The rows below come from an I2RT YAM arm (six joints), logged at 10 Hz.
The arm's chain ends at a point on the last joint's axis. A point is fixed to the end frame.
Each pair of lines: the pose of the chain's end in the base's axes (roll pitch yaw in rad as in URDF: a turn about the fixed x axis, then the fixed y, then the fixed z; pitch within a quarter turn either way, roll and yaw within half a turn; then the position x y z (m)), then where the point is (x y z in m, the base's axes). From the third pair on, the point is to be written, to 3 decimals.
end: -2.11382 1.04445 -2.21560 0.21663 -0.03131 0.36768
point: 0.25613 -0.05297 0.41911
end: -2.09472 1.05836 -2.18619 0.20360 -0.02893 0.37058
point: 0.24256 -0.05038 0.42251
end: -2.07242 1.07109 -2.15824 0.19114 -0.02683 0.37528
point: 0.229 -0.048 0.428
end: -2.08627 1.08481 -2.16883 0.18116 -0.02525 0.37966
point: 0.219 -0.047 0.432
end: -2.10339 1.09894 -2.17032 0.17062 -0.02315 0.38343
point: 0.209 -0.046 0.435
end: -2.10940 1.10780 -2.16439 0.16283 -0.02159 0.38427
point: 0.201 -0.044 0.436
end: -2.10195 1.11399 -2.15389 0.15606 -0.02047 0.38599
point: 0.194 -0.043 0.438
